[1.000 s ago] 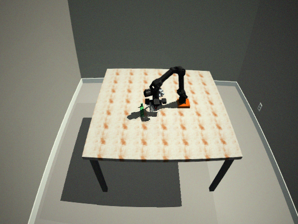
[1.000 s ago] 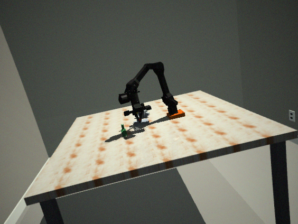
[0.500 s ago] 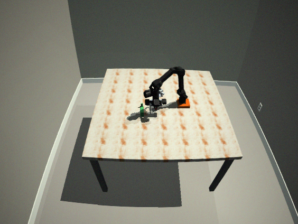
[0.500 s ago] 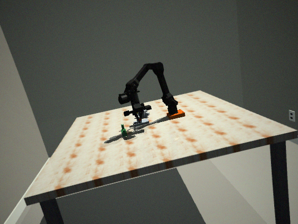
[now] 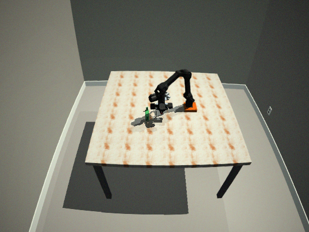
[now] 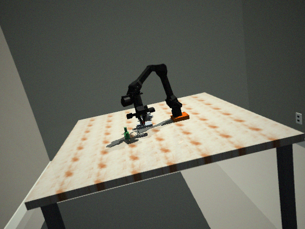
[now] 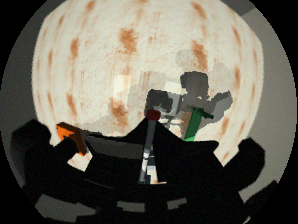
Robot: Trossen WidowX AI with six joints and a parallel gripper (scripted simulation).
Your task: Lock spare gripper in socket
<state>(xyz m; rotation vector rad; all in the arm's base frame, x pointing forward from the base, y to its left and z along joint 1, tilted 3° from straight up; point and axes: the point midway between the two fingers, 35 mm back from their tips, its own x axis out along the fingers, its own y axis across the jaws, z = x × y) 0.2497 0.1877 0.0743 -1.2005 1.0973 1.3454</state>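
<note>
Now: the green holder 13 cm ahead of my gripper tip, 4 cm to the right of it and 4 cm below it. From my gripper tip the other things lie so: spare gripper 2 cm behind, 32 cm to the right, 3 cm below; grey mount 1 cm ahead, 16 cm to the right, 1 cm below.
</note>
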